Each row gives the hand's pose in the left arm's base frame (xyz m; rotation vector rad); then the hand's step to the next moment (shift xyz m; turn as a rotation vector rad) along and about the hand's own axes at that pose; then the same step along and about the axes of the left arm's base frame.
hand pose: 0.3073 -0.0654 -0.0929 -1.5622 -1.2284 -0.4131
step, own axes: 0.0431 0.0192 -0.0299 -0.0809 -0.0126 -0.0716
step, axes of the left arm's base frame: 0.0436 -0.0032 0.0348 -0.0214 -0.1028 -0.0283
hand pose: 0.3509 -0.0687 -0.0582 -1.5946 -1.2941 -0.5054
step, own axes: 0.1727 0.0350 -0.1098 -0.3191 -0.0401 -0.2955
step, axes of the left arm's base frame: 0.1187 -0.0078 0.1701 -0.0725 -0.4164 -0.1100
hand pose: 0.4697 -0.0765 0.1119 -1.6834 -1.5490 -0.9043
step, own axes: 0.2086 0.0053 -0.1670 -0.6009 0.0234 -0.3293
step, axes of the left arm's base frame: 0.0085 -0.0297 0.2655 -0.0265 -0.5999 -0.3308
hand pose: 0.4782 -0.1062 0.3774 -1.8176 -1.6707 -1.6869
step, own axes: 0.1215 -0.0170 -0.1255 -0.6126 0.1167 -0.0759
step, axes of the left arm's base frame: -0.1188 -0.0122 0.1286 0.1988 -0.4590 -0.3800
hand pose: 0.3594 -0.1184 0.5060 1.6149 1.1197 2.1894
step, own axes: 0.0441 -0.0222 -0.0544 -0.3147 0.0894 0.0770
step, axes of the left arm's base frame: -0.0709 0.0156 0.0111 0.2126 -0.2038 -0.1620
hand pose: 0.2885 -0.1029 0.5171 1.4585 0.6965 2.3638
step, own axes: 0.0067 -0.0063 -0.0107 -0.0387 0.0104 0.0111
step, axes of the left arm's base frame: -0.0127 0.0058 -0.0023 0.0276 -0.0241 -0.0196
